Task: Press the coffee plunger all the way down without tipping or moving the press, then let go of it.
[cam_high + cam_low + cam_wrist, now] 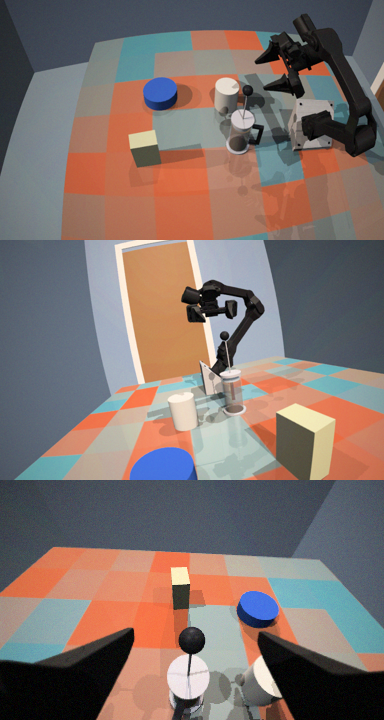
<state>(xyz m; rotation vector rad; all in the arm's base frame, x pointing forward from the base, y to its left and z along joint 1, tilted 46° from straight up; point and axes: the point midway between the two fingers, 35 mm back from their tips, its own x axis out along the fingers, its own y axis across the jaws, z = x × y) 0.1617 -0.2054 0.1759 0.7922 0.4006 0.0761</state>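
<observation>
Right now my gripper tip is 1 cm short of the glass coffee press and 18 cm above it. From my gripper tip the other things lie so: white cylinder: 3 cm ahead, 17 cm to the right, 26 cm below.
</observation>
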